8 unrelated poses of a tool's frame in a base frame.
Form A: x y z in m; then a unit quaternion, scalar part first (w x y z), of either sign.
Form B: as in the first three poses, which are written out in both.
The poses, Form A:
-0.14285, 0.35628, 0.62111, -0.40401, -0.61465, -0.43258, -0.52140
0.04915, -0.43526, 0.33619, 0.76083, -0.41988, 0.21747, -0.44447
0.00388, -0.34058, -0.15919, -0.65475, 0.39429, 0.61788, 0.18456
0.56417, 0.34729, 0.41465, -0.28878, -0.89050, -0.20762, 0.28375
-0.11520, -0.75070, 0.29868, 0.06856, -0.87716, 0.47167, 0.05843
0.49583, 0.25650, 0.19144, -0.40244, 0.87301, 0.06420, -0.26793
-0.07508, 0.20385, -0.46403, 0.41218, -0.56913, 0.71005, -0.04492
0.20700, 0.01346, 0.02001, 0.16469, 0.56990, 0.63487, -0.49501
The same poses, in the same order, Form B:
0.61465, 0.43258, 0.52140, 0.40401, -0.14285, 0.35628, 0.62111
-0.41988, 0.21747, -0.44447, 0.76083, 0.04915, -0.43526, 0.33619
-0.39429, -0.61788, -0.18456, 0.65475, 0.00388, -0.34058, -0.15919
0.89050, 0.20762, -0.28375, 0.28878, 0.56417, 0.34729, 0.41465
-0.87716, 0.47167, 0.05843, 0.06856, -0.11520, -0.75070, 0.29868
-0.87301, -0.06420, 0.26793, 0.40244, 0.49583, 0.25650, 0.19144
-0.56913, 0.71005, -0.04492, 0.41218, -0.07508, 0.20385, -0.46403
0.56990, 0.63487, -0.49501, 0.16469, 0.20700, 0.01346, 0.02001

